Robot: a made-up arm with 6 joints.
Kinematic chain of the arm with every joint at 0, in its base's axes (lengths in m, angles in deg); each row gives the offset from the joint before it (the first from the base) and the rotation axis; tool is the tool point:
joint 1: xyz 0 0 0.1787 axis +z
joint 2: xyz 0 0.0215 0 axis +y
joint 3: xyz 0 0 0.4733 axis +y
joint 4: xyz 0 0 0.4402 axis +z
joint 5: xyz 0 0 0 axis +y
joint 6: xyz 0 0 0.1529 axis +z
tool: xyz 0 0 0
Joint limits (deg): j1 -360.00..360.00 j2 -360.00..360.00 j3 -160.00..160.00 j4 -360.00..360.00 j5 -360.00..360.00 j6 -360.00..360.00
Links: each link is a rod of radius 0.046 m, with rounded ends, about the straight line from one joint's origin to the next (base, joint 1, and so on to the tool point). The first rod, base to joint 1, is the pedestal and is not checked.
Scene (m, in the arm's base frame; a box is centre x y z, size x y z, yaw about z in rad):
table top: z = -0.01
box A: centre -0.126 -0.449 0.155 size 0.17 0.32 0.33 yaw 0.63
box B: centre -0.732 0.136 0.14 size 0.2 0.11 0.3 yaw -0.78
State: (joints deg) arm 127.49 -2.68 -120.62 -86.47 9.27 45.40
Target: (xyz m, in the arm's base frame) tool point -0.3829 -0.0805 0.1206
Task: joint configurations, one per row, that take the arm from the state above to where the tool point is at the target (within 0.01 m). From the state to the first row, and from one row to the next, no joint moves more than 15 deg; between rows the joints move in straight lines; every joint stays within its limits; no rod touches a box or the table.
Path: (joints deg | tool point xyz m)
1: 114.48 2.68 -119.05 -80.67 3.87 46.05 | 0.2009 -0.4686 0.3897
2: 101.47 8.03 -117.47 -74.87 -1.53 46.71 | 0.0731 -0.4880 0.4490
3: 88.46 13.39 -115.90 -69.07 -6.93 47.36 | -0.0513 -0.4657 0.5045
4: 75.45 18.75 -114.33 -63.28 -12.33 48.01 | -0.1579 -0.4066 0.5549
5: 62.44 24.10 -112.76 -57.48 -17.73 48.66 | -0.2357 -0.3203 0.5994
6: 49.95 11.13 -121.15 -66.91 -20.53 47.58 | -0.3435 -0.2986 0.4236
7: 37.46 -1.85 -129.54 -76.34 -23.32 46.49 | -0.3992 -0.2047 0.2571
8: 24.96 -14.82 -137.93 -85.76 -26.12 45.40 | -0.3829 -0.0804 0.1206

